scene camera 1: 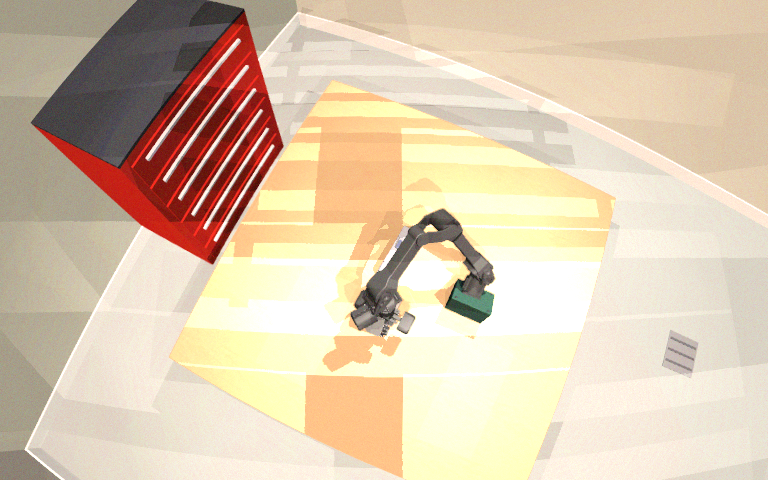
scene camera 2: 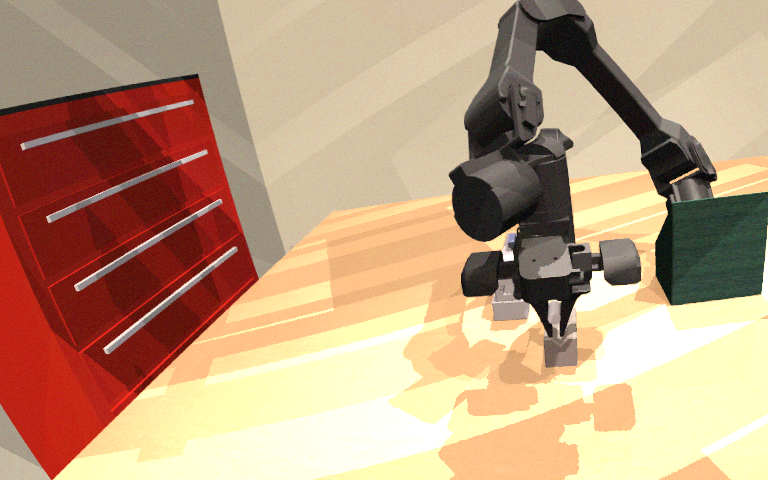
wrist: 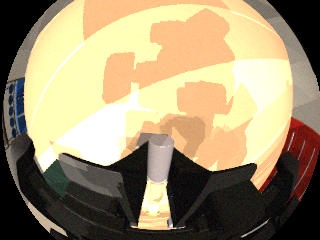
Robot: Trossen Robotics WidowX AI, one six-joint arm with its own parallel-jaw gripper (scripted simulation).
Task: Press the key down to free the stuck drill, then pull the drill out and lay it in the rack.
Scene:
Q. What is the gripper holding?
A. A drill.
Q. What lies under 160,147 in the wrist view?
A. A drill.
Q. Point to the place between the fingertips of the gripper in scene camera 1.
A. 384,317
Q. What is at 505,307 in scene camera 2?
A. A pale grey holder block.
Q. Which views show the gripper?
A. Scene camera 1, scene camera 2 and the wrist view: all of them.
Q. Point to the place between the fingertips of the gripper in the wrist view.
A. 157,145

